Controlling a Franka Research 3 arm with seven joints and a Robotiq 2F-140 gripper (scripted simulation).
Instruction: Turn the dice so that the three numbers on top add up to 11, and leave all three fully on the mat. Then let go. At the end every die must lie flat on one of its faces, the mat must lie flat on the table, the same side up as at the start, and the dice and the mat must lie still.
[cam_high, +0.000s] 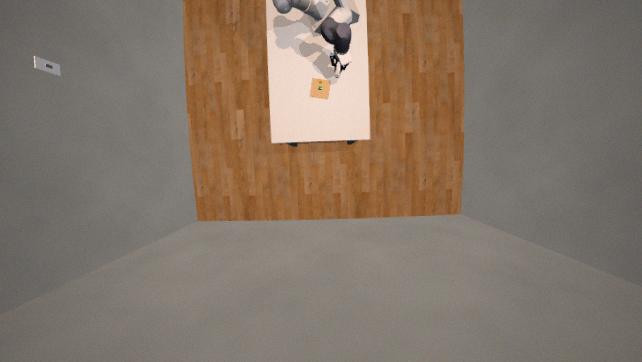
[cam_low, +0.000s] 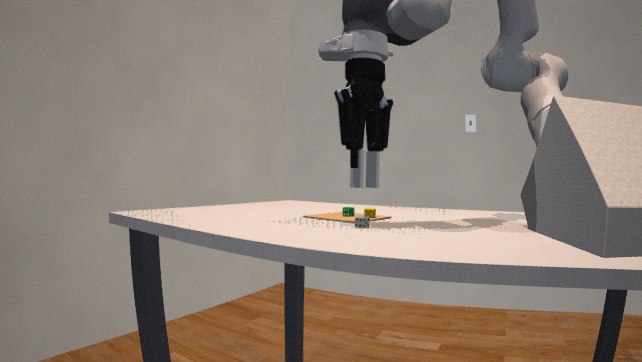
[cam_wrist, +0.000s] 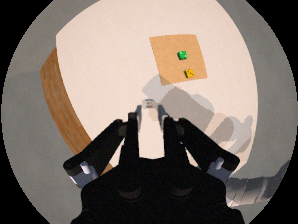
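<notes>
Right now my hand is 90 mm above the white die. From my hand the other things lie so: yellow die (30 mm ahead, 130 mm to the right, 90 mm below); then green die (80 mm ahead, 130 mm to the right, 90 mm below); then tan mat (80 mm ahead, 130 mm to the right, 100 mm below).
</notes>
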